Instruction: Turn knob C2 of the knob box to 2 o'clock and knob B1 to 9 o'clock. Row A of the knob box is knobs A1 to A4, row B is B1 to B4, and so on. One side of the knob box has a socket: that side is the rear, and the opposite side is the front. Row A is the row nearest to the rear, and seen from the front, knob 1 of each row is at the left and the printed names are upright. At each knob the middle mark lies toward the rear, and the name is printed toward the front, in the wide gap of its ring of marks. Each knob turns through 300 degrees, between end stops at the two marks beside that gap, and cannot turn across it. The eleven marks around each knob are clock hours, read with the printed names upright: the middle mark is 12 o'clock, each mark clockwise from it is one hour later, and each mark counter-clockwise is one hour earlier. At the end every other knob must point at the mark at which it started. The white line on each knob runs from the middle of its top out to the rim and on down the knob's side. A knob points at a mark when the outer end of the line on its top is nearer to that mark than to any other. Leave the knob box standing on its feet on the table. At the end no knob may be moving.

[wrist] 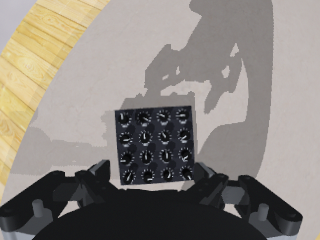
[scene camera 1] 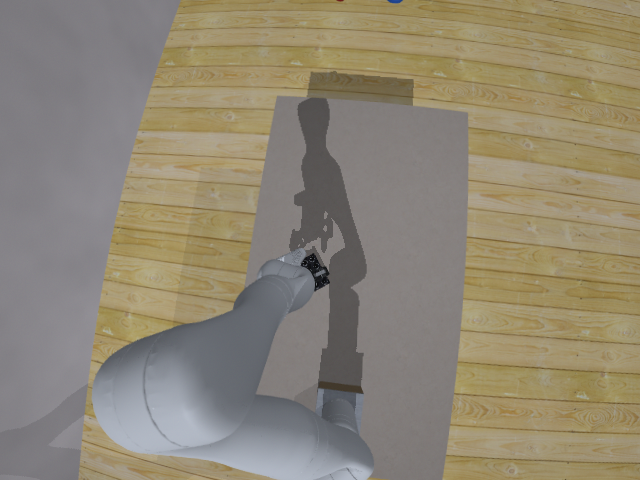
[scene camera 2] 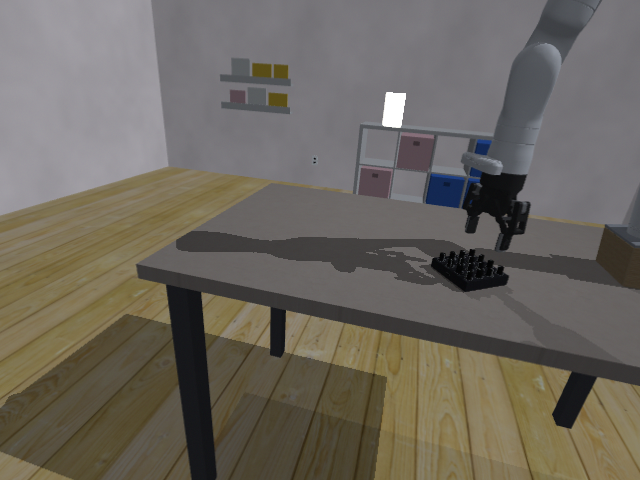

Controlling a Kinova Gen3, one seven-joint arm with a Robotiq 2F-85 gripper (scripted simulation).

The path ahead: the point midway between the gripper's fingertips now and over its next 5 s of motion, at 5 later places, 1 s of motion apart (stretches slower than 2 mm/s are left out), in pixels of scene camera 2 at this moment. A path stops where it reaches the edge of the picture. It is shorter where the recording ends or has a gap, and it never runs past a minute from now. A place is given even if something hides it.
My gripper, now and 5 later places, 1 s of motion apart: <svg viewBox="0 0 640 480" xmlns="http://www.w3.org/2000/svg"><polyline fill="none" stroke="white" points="483,241 490,242 502,241 510,240 499,243 487,247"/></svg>
